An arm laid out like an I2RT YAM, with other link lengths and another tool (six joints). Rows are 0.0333 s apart.
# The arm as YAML. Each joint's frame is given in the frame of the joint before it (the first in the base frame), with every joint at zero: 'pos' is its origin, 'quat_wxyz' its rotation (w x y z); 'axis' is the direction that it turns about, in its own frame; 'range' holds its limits. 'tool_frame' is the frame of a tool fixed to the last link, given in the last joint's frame.
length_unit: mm
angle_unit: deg
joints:
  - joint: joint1
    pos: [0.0, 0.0, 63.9]
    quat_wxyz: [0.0, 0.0, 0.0, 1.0]
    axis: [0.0, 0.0, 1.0]
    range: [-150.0, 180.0]
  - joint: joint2
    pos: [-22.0, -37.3, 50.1]
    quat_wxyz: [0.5, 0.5, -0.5, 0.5]
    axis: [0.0, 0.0, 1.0]
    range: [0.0, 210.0]
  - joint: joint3
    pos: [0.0, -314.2, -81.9]
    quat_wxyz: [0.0, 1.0, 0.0, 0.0]
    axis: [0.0, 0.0, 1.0]
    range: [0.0, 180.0]
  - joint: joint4
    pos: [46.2, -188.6, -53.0]
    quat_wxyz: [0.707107, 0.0, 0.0, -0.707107]
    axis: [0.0, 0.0, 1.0]
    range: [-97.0, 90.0]
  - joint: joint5
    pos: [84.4, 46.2, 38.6]
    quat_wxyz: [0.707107, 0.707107, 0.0, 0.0]
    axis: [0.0, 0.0, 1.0]
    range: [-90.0, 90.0]
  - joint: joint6
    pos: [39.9, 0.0, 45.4]
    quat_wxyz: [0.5, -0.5, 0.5, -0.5]
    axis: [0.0, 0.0, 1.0]
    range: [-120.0, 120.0]
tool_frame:
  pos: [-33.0, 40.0, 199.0]
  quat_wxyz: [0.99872, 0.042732, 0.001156, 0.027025]
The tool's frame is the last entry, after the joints.
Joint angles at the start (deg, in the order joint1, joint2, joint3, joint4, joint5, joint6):
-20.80 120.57 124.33 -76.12 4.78 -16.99
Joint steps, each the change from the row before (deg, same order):
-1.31 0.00 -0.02 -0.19 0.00 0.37
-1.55 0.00 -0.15 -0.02 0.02 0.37
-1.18 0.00 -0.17 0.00 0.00 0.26
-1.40 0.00 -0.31 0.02 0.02 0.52
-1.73 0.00 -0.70 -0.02 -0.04 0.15
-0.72 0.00 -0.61 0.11 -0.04 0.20
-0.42 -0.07 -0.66 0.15 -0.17 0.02
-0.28 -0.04 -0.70 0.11 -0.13 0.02
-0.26 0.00 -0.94 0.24 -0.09 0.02
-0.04 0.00 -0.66 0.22 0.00 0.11
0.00 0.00 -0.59 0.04 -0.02 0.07
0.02 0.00 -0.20 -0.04 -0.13 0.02
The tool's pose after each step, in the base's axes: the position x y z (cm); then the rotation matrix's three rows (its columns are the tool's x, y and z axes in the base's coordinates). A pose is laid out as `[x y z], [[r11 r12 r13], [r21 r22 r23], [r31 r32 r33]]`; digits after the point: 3 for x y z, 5 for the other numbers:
[44.552 -25.679 15.142], [[0.18052 0.96998 0.16293], [0.97247 -0.15121 -0.17729], [-0.14733 0.19044 -0.97058]]
[43.748 -26.876 15.052], [[0.21257 0.96471 0.15540], [0.96628 -0.18388 -0.18025], [-0.14532 0.18847 -0.97127]]
[43.104 -27.758 14.954], [[0.23632 0.96016 0.14913], [0.96102 -0.20828 -0.18183], [-0.14353 0.18628 -0.97196]]
[42.268 -28.788 14.782], [[0.26767 0.95325 0.14027], [0.95321 -0.24076 -0.18281], [-0.14049 0.18264 -0.97309]]
[41.110 -29.903 14.379], [[0.29708 0.94673 0.12428], [0.94499 -0.27286 -0.18040], [-0.13688 0.17104 -0.97571]]
[40.549 -30.318 14.060], [[0.31101 0.94343 0.11497], [0.94094 -0.28862 -0.17698], [-0.13379 0.16322 -0.97748]]
[40.179 -30.454 13.774], [[0.31678 0.94226 0.10861], [0.93961 -0.29611 -0.17160], [-0.12953 0.15641 -0.97916]]
[39.840 -30.484 13.436], [[0.32022 0.94197 0.10074], [0.93898 -0.30150 -0.16555], [-0.12557 0.14760 -0.98104]]
[39.468 -30.490 12.968], [[0.32322 0.94200 0.09037], [0.93846 -0.30678 -0.15871], [-0.12178 0.13611 -0.98318]]
[39.282 -30.435 12.655], [[0.32486 0.94205 0.08375], [0.93812 -0.30973 -0.15488], [-0.11996 0.12888 -0.98438]]
[39.067 -30.309 12.344], [[0.32495 0.94269 0.07575], [0.93839 -0.31143 -0.14980], [-0.11762 0.11976 -0.98581]]
[39.007 -30.195 12.219], [[0.32418 0.94315 0.07337], [0.93902 -0.31143 -0.14576], [-0.11463 0.11615 -0.98659]]

